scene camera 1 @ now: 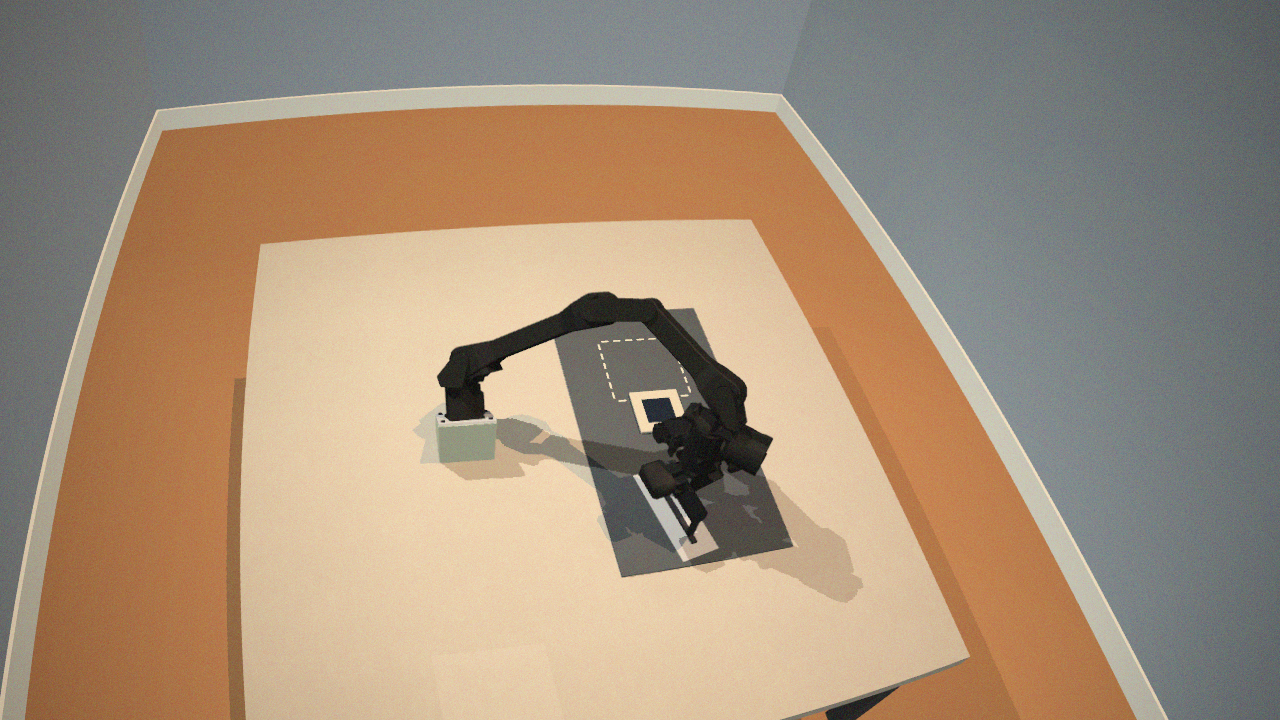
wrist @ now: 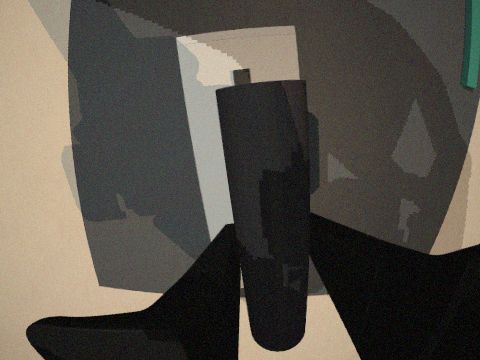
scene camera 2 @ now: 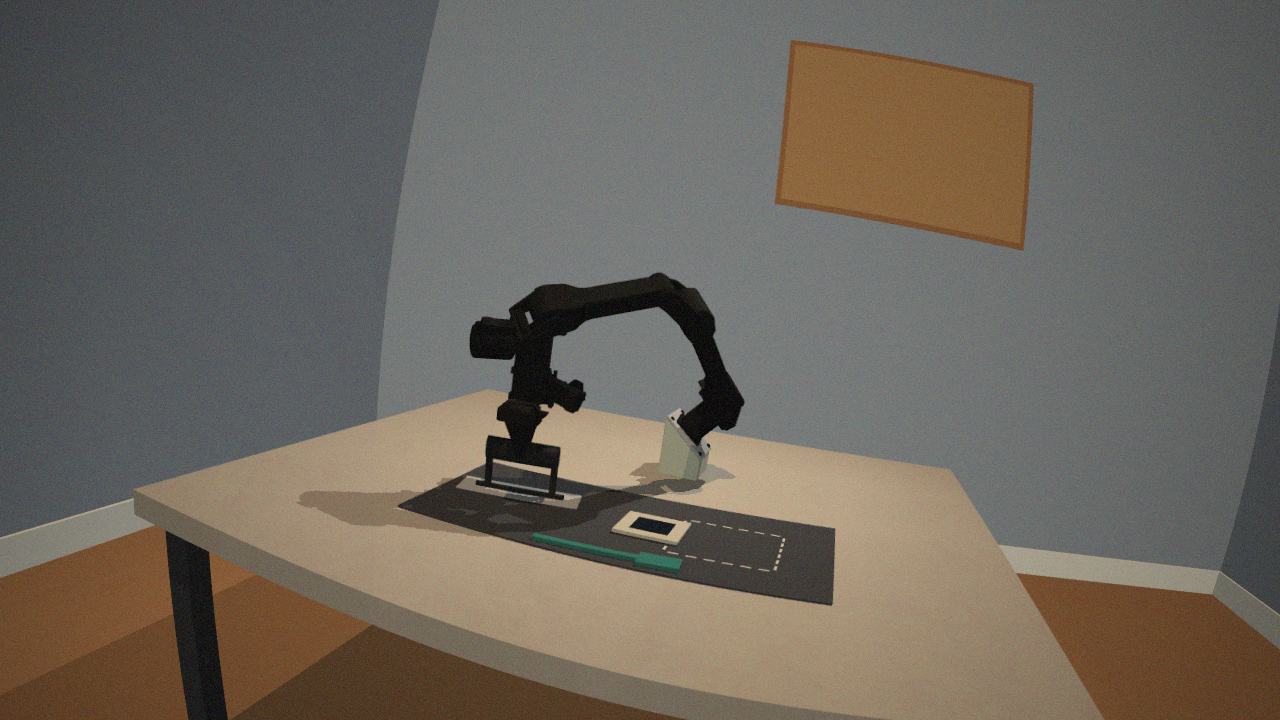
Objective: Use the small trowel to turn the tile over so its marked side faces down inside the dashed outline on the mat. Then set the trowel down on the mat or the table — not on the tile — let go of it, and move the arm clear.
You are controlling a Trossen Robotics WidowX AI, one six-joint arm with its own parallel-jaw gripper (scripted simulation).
Observation:
The pictures show: the gripper, a green trowel and a dark mat.
The gripper is seen too in scene camera 1 and in the wrist view.

